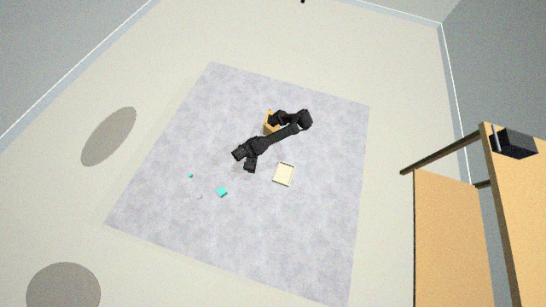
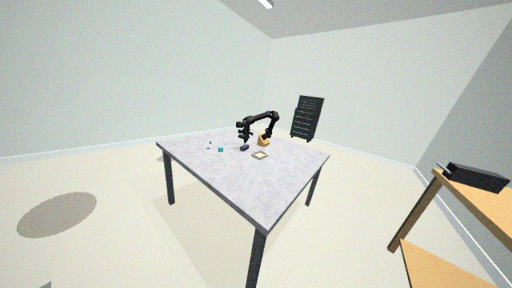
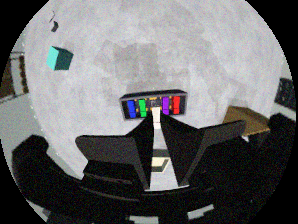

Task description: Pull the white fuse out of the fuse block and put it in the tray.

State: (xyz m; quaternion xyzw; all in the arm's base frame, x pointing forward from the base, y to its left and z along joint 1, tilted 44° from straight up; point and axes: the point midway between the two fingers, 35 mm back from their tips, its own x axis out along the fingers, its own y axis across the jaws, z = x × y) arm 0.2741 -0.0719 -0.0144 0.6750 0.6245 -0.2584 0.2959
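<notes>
Now: the cream tray 3 cm ahead of my gripper tip, 19 cm to the left of it and 7 cm below it. From my gripper tip the other things lie so: teal cube 20 cm ahead, 13 cm to the right, 5 cm below; then white fuse 1 cm below; then small teal piece 14 cm ahead, 34 cm to the right, 6 cm below.
</notes>
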